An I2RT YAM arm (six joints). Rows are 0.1 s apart.
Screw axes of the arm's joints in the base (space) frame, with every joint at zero. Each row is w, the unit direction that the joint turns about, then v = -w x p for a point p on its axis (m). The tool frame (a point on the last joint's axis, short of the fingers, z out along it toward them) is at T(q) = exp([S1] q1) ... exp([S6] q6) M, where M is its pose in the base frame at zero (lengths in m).
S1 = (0, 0, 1, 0.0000, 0.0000, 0.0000)
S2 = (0, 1, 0, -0.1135, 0.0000, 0.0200)
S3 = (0, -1, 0, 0.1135, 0.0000, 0.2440)
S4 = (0, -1, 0, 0.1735, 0.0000, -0.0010)
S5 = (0, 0, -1, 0.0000, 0.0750, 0.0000)
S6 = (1, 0, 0, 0.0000, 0.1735, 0.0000)
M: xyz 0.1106 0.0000 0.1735 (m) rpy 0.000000 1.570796 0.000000 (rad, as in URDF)
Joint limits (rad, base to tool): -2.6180..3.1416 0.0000..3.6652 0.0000..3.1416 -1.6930..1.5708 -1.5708..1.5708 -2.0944..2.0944
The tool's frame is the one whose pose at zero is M.
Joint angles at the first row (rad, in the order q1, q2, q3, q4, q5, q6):
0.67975 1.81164 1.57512 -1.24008 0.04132 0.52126
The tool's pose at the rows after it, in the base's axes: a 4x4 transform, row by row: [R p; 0 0 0 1], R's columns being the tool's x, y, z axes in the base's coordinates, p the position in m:
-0.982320 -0.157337 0.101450 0.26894; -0.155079 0.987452 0.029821 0.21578; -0.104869 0.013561 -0.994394 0.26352; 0 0 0 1
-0.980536 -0.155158 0.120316 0.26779; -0.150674 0.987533 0.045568 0.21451; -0.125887 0.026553 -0.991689 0.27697; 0 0 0 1
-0.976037 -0.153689 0.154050 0.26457; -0.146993 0.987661 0.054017 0.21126; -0.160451 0.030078 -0.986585 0.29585; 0 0 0 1
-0.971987 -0.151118 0.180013 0.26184; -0.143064 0.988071 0.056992 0.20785; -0.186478 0.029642 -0.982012 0.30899; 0 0 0 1
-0.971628 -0.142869 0.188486 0.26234; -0.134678 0.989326 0.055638 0.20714; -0.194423 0.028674 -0.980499 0.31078; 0 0 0 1
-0.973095 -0.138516 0.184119 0.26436; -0.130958 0.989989 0.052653 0.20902; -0.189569 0.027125 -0.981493 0.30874; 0 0 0 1
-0.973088 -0.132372 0.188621 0.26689; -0.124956 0.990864 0.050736 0.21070; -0.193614 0.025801 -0.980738 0.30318; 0 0 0 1
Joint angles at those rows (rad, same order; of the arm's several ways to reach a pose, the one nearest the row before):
0.68036 1.80734 1.57676 -1.24235 0.04065 0.52107
0.67954 1.79188 1.60980 -1.26608 0.04018 0.52291
0.67959 1.76692 1.65256 -1.30182 0.05483 0.52340
0.67825 1.74790 1.68073 -1.32635 0.06862 0.52318
0.67630 1.74628 1.68547 -1.32663 0.07465 0.52883
0.67687 1.75818 1.69187 -1.32655 0.07435 0.53382
0.67650 1.76551 1.67810 -1.30301 0.07861 0.53911

